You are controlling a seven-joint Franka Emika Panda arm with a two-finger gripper.
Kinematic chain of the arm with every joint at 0, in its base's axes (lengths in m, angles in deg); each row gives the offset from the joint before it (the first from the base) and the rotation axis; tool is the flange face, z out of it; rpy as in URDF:
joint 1: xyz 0 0 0.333 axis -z
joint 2: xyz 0 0 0 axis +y
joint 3: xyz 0 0 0.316 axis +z
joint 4: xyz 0.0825 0 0 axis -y
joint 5: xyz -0.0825 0 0.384 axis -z
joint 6: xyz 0 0 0 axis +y
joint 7: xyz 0.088 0 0 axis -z
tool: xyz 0 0 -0.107 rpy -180 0 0
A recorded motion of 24 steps. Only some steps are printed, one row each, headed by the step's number.
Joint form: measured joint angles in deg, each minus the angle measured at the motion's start. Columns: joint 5, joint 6, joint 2, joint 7, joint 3, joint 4, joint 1.
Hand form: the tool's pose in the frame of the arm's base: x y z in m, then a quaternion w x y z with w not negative. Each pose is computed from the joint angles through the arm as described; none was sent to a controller.
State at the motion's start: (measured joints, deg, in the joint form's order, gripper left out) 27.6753 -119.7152 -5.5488 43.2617 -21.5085 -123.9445 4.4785
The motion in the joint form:
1: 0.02 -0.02 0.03 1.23 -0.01 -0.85 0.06
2: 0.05 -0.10 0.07 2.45 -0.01 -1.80 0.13
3: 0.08 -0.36 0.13 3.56 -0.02 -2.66 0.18
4: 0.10 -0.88 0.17 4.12 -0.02 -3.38 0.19
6: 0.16 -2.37 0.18 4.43 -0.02 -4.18 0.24
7: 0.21 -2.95 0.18 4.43 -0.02 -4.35 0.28
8: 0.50 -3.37 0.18 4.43 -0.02 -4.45 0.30
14: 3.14 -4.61 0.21 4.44 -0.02 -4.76 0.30
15: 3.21 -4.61 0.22 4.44 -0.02 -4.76 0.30
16: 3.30 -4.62 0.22 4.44 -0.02 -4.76 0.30
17: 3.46 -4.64 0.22 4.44 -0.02 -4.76 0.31
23: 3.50 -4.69 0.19 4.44 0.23 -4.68 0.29
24: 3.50 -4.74 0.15 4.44 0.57 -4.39 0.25
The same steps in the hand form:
1: 0.4553 -0.2512 0.4339 0.18782 0.86436 -0.46528 0.03341
2: 0.4520 -0.2499 0.4261 0.18803 0.86025 -0.47314 0.02761
3: 0.4493 -0.2486 0.4190 0.18793 0.85662 -0.47992 0.02372
4: 0.4478 -0.2471 0.4136 0.18708 0.85557 -0.48219 0.02247
6: 0.4477 -0.2457 0.4091 0.18388 0.85652 -0.48141 0.02824
7: 0.4480 -0.2456 0.4086 0.18275 0.85718 -0.48046 0.03152
8: 0.4484 -0.2456 0.4084 0.18369 0.85797 -0.47850 0.03446
14: 0.4495 -0.2464 0.4080 0.19873 0.86254 -0.46312 0.04532
15: 0.4495 -0.2464 0.4080 0.19924 0.86262 -0.46275 0.04534
16: 0.4495 -0.2465 0.4080 0.19983 0.86273 -0.46228 0.04554
17: 0.4495 -0.2467 0.4081 0.20088 0.86288 -0.46151 0.04590
23: 0.4510 -0.2447 0.4091 0.20096 0.86389 -0.45937 0.04782
24: 0.4537 -0.2422 0.4120 0.20068 0.86500 -0.45697 0.05177

